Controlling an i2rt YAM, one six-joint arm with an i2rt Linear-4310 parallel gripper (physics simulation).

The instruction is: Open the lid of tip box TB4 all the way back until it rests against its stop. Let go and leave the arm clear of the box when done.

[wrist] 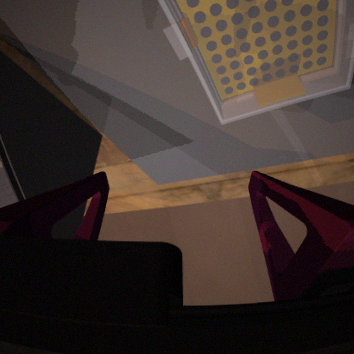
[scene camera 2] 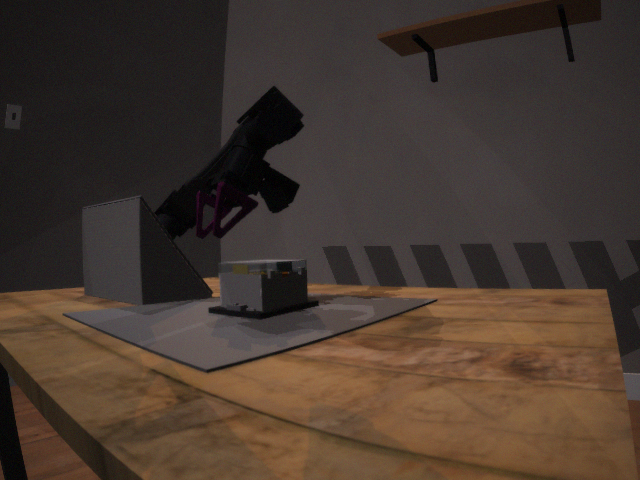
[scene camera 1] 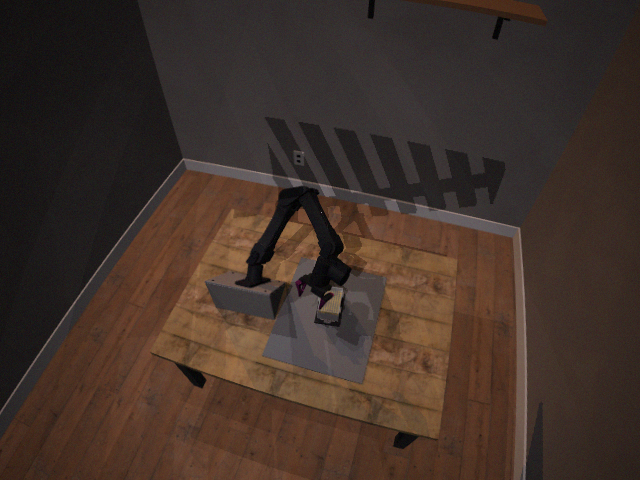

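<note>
The tip box stands upright on a dark base on the grey mat. Its clear lid is down on the box, and a yellow grid of tips shows through it in the wrist view. I cannot read a TB4 label. My gripper has purple fingers, spread wide and empty. It hangs above the box's level in the second scene view, apart from the box. In the wrist view the box is beyond the fingertips, at the upper right.
The grey mat lies on the wooden table. A grey wedge-shaped block stands left of the mat beside the arm's base. A wooden shelf is on the wall, high above the table.
</note>
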